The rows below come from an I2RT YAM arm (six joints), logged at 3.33 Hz.
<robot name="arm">
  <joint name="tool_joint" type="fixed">
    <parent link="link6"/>
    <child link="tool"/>
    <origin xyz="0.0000 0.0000 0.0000" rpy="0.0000 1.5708 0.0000"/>
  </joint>
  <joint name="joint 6" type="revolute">
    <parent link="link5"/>
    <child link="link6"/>
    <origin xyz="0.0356 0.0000 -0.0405"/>
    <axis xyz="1 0 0"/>
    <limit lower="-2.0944" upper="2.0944"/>
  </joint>
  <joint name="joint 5" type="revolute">
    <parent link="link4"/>
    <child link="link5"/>
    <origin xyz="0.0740 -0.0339 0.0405"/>
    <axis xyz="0 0 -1"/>
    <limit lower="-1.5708" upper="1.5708"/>
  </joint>
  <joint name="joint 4" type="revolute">
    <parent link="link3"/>
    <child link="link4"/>
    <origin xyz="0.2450 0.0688 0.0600"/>
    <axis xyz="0 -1 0"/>
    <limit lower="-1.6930" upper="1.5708"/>
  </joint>
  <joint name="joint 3" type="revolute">
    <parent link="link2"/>
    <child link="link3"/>
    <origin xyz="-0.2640 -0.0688 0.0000"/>
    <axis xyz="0 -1 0"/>
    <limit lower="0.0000" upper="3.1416"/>
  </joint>
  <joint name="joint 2" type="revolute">
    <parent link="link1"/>
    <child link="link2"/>
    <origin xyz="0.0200 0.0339 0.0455"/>
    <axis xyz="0 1 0"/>
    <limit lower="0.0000" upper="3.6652"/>
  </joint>
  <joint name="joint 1" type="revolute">
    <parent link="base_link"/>
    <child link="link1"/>
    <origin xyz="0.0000 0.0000 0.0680"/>
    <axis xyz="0 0 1"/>
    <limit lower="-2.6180" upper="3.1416"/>
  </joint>
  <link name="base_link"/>
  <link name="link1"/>
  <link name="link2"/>
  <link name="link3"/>
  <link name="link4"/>
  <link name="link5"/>
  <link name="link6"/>
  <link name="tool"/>
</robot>
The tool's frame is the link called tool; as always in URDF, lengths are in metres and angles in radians.
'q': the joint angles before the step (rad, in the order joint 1, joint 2, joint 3, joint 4, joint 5, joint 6). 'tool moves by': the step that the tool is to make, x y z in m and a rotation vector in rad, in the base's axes. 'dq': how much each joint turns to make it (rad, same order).
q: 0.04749, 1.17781, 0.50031, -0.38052, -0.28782, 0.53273
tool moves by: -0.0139, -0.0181, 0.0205, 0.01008, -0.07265, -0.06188
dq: -0.09887, -0.14224, -0.00015, -0.07765, -0.02789, -0.02754
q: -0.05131, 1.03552, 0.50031, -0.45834, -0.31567, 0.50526
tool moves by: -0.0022, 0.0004, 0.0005, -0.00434, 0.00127, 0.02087
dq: 0.00017, -0.00938, -0.00050, -0.01647, -0.00753, -0.02082
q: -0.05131, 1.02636, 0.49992, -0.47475, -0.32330, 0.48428
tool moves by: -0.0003, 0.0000, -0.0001, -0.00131, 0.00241, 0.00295
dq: -0.00017, -0.00006, 0.00038, -0.00392, -0.00047, -0.00359
